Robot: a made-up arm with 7 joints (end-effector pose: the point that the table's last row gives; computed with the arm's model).
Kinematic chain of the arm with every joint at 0, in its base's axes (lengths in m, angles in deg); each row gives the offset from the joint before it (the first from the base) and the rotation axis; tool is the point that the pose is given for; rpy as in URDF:
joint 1: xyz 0 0 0.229 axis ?
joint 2: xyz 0 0 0 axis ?
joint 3: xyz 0 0 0.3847 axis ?
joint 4: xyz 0.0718 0 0 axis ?
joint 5: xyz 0.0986 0 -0.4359 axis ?
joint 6: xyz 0 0 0 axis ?
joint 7: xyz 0.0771 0 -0.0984 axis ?
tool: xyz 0 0 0 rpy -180 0 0
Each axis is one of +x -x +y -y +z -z.
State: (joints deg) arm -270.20 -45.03 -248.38 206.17 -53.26 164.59 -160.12
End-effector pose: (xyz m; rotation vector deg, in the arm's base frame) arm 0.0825 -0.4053 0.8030 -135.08 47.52 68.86
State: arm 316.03 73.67 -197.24 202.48 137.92 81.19 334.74
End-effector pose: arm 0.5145 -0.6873 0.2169 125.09 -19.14 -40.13
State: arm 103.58 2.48 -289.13 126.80 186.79 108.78 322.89
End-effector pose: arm -0.3304 0.0806 1.0664 63.34 29.87 123.96
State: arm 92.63 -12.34 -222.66 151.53 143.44 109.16 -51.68
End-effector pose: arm -0.0202 -0.3318 1.0737 109.25 37.07 129.70
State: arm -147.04 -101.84 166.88 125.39 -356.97 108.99 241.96
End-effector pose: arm 0.5053 0.2073 -0.3544 -36.28 -100.26 79.11
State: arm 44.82 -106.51 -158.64 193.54 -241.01 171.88 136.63
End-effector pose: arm -0.4899 -0.5143 0.1927 -25.52 76.79 26.88
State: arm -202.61 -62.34 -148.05 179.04 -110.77 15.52 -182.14
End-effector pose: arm 0.7706 -0.2800 0.6856 -23.79 74.13 -97.88
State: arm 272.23 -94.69 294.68 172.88 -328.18 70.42 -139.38
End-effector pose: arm -0.1100 0.9265 0.2257 -2.15 -39.84 -44.25
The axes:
joint 1: +z
joint 2: +y
joint 3: +z
joint 4: -y
joint 5: -z
joint 6: +y
joint 7: -z

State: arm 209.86 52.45 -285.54 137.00 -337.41 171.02 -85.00
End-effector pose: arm -0.3232 -0.5305 0.5886 -109.56 -48.69 -64.71
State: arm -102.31 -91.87 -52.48 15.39 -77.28 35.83 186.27
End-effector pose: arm -0.2688 -0.0673 0.4298 111.71 77.26 -88.40
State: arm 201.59 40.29 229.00 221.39 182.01 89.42 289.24
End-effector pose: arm -0.4604 -0.5216 0.5432 137.94 -66.33 40.74
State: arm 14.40 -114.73 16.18 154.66 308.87 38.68 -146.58
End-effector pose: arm -0.9236 -0.1738 0.0337 22.06 -56.28 20.89
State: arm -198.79 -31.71 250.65 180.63 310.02 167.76 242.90
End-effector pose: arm 0.4343 -0.1425 0.8169 -82.63 -136.34 -0.79
